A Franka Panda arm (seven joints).
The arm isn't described. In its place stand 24 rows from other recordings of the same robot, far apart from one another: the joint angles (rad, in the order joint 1, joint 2, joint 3, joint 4, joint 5, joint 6, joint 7), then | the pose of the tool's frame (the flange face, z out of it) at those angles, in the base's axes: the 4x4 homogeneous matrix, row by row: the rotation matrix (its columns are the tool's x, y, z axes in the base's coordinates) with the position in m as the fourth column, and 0 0 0 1 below.
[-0.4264 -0.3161 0.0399 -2.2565 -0.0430 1.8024 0.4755] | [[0.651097 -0.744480 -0.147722 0.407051], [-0.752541 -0.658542 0.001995 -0.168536], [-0.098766 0.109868 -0.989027 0.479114], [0 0 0 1]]
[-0.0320 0.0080 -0.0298 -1.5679 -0.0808 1.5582 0.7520] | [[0.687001 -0.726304 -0.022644 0.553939], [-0.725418 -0.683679 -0.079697 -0.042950], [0.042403 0.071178 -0.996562 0.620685], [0 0 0 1]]
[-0.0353 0.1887 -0.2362 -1.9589 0.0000 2.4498 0.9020] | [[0.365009 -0.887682 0.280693 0.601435], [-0.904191 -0.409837 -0.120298 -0.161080], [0.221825 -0.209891 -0.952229 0.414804], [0 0 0 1]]
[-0.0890 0.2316 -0.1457 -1.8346 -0.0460 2.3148 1.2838] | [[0.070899 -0.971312 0.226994 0.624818], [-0.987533 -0.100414 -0.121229 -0.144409], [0.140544 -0.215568 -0.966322 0.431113], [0 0 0 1]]
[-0.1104 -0.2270 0.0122 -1.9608 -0.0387 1.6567 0.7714] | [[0.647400 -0.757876 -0.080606 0.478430], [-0.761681 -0.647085 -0.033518 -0.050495], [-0.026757 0.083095 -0.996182 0.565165], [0 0 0 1]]
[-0.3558 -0.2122 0.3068 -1.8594 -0.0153 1.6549 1.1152] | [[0.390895 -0.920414 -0.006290 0.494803], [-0.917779 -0.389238 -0.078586 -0.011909], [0.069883 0.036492 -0.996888 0.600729], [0 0 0 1]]
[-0.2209 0.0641 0.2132 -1.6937 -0.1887 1.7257 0.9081] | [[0.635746 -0.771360 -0.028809 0.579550], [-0.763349 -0.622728 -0.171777 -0.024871], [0.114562 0.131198 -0.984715 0.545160], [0 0 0 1]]
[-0.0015 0.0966 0.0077 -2.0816 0.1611 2.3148 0.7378] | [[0.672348 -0.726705 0.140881 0.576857], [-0.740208 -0.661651 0.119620 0.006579], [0.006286 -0.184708 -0.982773 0.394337], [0 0 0 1]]
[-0.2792 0.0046 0.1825 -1.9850 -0.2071 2.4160 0.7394] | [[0.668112 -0.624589 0.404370 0.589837], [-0.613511 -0.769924 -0.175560 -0.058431], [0.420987 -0.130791 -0.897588 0.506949], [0 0 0 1]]
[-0.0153 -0.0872 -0.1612 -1.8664 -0.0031 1.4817 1.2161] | [[0.163552 -0.943601 -0.287868 0.492156], [-0.980107 -0.188671 0.061597 -0.090596], [-0.112435 0.272067 -0.955687 0.527569], [0 0 0 1]]
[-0.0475 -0.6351 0.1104 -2.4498 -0.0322 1.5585 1.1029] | [[0.479770 -0.840449 -0.251924 0.329423], [-0.876909 -0.468865 -0.105814 0.020929], [-0.029187 0.271681 -0.961945 0.496816], [0 0 0 1]]
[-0.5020 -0.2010 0.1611 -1.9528 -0.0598 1.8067 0.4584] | [[0.703592 -0.710345 0.019210 0.475964], [-0.705347 -0.701413 -0.102493 -0.167861], [0.086280 0.058564 -0.994548 0.568033], [0 0 0 1]]
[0.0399 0.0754 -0.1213 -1.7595 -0.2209 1.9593 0.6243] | [[0.793155 -0.598459 0.112923 0.596208], [-0.567062 -0.793337 -0.221487 -0.061092], [0.222137 0.111640 -0.968603 0.528027], [0 0 0 1]]
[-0.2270 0.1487 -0.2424 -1.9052 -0.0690 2.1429 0.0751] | [[0.872829 -0.486213 0.042029 0.539263], [-0.478163 -0.869239 -0.125631 -0.271105], [0.097617 0.089558 -0.991186 0.431933], [0 0 0 1]]
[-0.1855 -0.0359 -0.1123 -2.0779 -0.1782 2.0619 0.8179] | [[0.513442 -0.857895 -0.019817 0.514533], [-0.849482 -0.504866 -0.153265 -0.168161], [0.121481 0.095527 -0.987986 0.446304], [0 0 0 1]]
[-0.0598 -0.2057 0.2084 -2.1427 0.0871 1.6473 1.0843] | [[0.543462 -0.786968 -0.292112 0.451945], [-0.822087 -0.569345 0.004393 0.080290], [-0.169770 0.237754 -0.956374 0.468918], [0 0 0 1]]
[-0.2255 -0.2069 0.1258 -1.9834 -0.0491 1.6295 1.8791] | [[-0.386009 -0.909443 -0.154628 0.477845], [-0.915270 0.398505 -0.058949 -0.048676], [0.115231 0.118772 -0.986213 0.542215], [0 0 0 1]]
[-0.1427 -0.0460 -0.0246 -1.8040 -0.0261 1.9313 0.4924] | [[0.780770 -0.602311 0.166192 0.557426], [-0.603066 -0.796014 -0.051697 -0.096225], [0.163429 -0.059861 -0.984737 0.571841], [0 0 0 1]]
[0.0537 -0.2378 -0.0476 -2.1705 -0.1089 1.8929 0.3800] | [[0.944064 -0.327638 -0.037373 0.478003], [-0.329726 -0.939561 -0.092229 -0.006215], [-0.004897 0.099393 -0.995036 0.490508], [0 0 0 1]]
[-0.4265 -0.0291 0.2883 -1.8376 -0.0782 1.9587 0.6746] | [[0.693671 -0.707221 0.136599 0.563326], [-0.700566 -0.706509 -0.100263 -0.081809], [0.167417 -0.026147 -0.985539 0.547946], [0 0 0 1]]
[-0.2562 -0.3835 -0.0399 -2.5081 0.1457 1.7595 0.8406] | [[0.324397 -0.899851 -0.291607 0.360313], [-0.881669 -0.399315 0.251410 -0.096304], [-0.342675 0.175544 -0.922908 0.394641], [0 0 0 1]]
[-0.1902 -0.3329 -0.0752 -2.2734 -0.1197 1.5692 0.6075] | [[0.617851 -0.691779 -0.373767 0.388216], [-0.745868 -0.666093 -0.000123 -0.120416], [-0.248879 0.278857 -0.927523 0.465151], [0 0 0 1]]
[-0.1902 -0.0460 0.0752 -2.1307 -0.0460 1.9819 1.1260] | [[0.342714 -0.933346 -0.106829 0.515703], [-0.939426 -0.341108 -0.033541 -0.062220], [-0.005135 0.111853 -0.993711 0.420071], [0 0 0 1]]
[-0.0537 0.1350 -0.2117 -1.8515 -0.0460 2.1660 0.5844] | [[0.664892 -0.729954 0.158389 0.593518], [-0.722621 -0.682284 -0.110938 -0.158057], [0.189046 -0.040693 -0.981125 0.467718], [0 0 0 1]]
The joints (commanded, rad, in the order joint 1, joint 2, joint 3, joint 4, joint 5, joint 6, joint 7), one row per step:
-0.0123, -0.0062, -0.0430, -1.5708, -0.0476, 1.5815, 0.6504
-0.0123, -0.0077, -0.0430, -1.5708, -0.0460, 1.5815, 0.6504
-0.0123, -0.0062, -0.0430, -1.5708, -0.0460, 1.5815, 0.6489
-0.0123, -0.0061, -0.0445, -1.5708, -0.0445, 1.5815, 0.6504
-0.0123, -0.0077, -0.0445, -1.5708, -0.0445, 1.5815, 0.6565
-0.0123, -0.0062, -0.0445, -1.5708, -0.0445, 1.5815, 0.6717
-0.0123, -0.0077, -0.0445, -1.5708, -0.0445, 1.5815, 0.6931
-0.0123, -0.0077, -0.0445, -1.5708, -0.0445, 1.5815, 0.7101
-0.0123, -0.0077, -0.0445, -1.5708, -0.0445, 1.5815, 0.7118
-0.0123, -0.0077, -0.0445, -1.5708, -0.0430, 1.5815, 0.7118
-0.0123, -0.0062, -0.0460, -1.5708, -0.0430, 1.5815, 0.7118
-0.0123, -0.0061, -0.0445, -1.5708, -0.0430, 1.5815, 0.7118
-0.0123, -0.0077, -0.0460, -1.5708, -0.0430, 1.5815, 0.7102
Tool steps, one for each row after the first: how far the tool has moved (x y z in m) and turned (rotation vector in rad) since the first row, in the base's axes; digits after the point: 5 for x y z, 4 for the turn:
-0.00044, 0.00017, 0.00082, 0.0016, -0.0016, 0.0000
0.00001, 0.00017, -0.00001, 0.0016, 0.0000, 0.0015
-0.00001, -0.00050, -0.00007, 0.0031, -0.0001, -0.0015
-0.00048, -0.00050, 0.00081, 0.0032, -0.0020, -0.0076
-0.00004, -0.00050, -0.00002, 0.0034, -0.0012, -0.0228
-0.00048, -0.00050, 0.00081, 0.0037, -0.0037, -0.0441
-0.00048, -0.00050, 0.00081, 0.0040, -0.0045, -0.0611
-0.00048, -0.00050, 0.00081, 0.0040, -0.0045, -0.0628
-0.00047, -0.00034, 0.00081, 0.0055, -0.0046, -0.0628
-0.00008, -0.00118, -0.00002, 0.0055, -0.0031, -0.0643
0.00000, -0.00035, -0.00008, 0.0055, -0.0030, -0.0628
-0.00053, -0.00117, 0.00081, 0.0055, -0.0045, -0.0627

